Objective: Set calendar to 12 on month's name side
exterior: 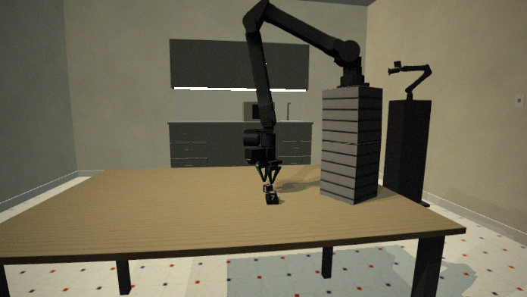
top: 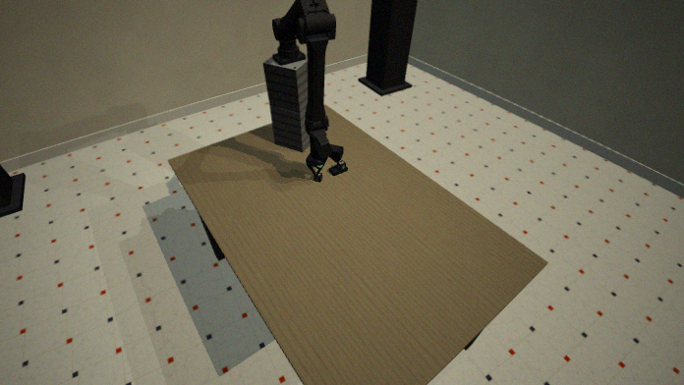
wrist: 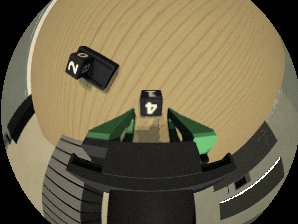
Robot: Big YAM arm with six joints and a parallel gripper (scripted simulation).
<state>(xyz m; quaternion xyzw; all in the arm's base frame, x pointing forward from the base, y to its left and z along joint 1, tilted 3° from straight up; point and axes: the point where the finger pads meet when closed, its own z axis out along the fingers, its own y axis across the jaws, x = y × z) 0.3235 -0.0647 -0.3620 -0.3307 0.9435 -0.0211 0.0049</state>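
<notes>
Now: the black calendar tray 110 mm to the left of my hand, 40 mm below it and 10 mm behind it.
</notes>
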